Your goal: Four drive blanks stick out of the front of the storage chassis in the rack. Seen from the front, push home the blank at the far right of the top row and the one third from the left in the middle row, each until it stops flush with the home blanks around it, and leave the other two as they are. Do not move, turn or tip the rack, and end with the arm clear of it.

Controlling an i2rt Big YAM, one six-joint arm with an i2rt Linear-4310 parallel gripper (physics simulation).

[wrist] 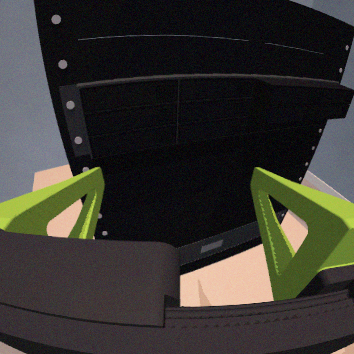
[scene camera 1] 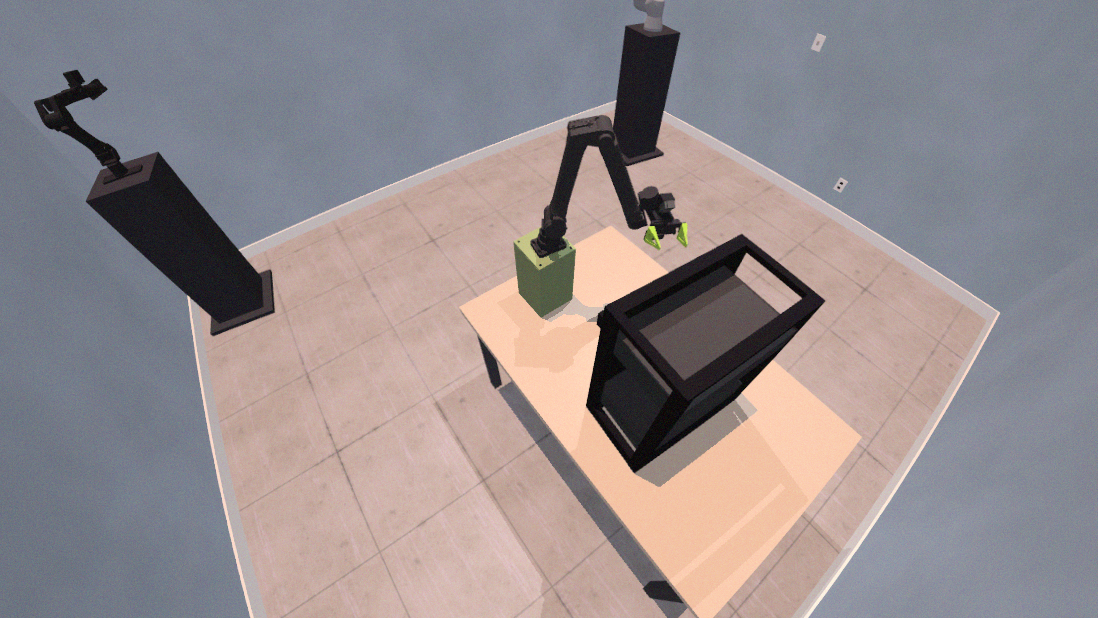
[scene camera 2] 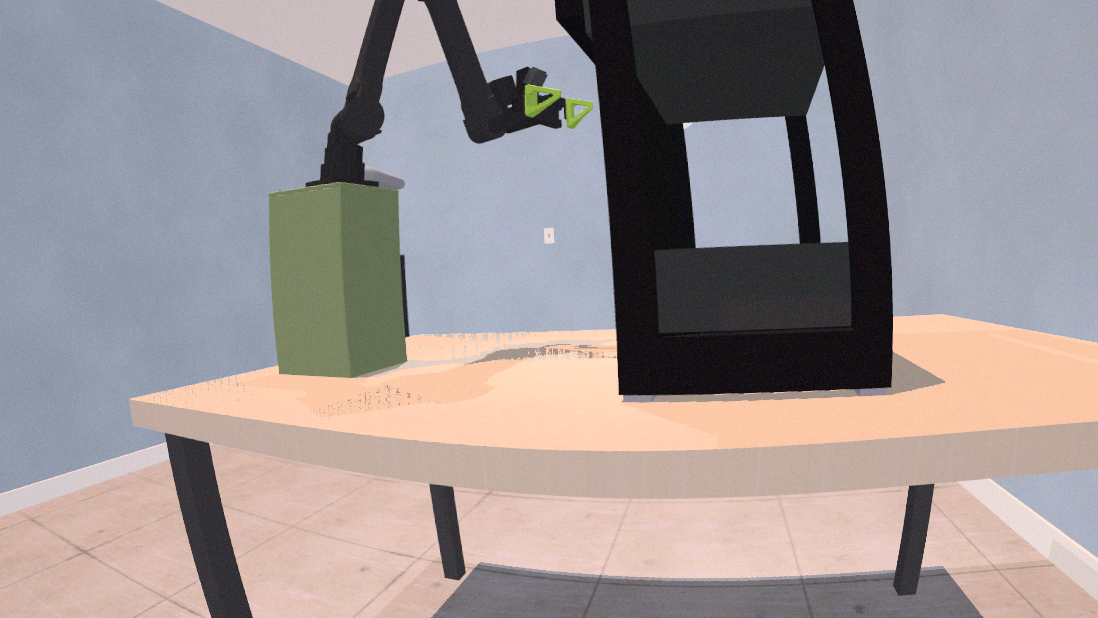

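Seen in the pictures: gripper, fingertip midpoint: (wrist: 176,175) (scene camera 1: 673,247) (scene camera 2: 577,99); arm's base, link origin: (scene camera 1: 548,245) (scene camera 2: 342,190).
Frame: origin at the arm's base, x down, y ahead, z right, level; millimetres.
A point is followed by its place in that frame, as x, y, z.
The black rack (scene camera 1: 685,386) @(-304, 792, 83) (scene camera 2: 645,230) @(143, 567, 119) (wrist: 60,42) @(-238, 493, -361) stands upright on the table. In the wrist view, the dark storage chassis (wrist: 135,115) @(-153, 483, -290) crosses the rack front, with a pale top edge and a screwed ear at its left. A darker block juts forward at its right end; single blanks, their rows and how far each stands out are too dark to tell. The chassis front shows as a black overhang at the rack's upper left in scene camera 2. My gripper (scene camera 1: 671,244) @(-165, 349, -283) (scene camera 2: 575,100) @(-165, 349, -283) (wrist: 176,175) @(-165, 349, -283) is open and empty, in front of the rack and apart from it, below the chassis.
The arm's green pedestal (scene camera 1: 545,287) @(130, 86, 59) (scene camera 2: 338,284) @(171, 82, 87) stands on the wooden table (scene camera 1: 829,437) @(317, 1082, -620) (scene camera 2: 537,429) @(317, 491, 230) facing the rack. A grey unit (scene camera 2: 753,287) @(205, 671, 75) sits low in the rack. A strip with a grey label (wrist: 212,246) @(210, 510, -127) crosses the rack's base. Two black pillars with other arms stand beyond the table.
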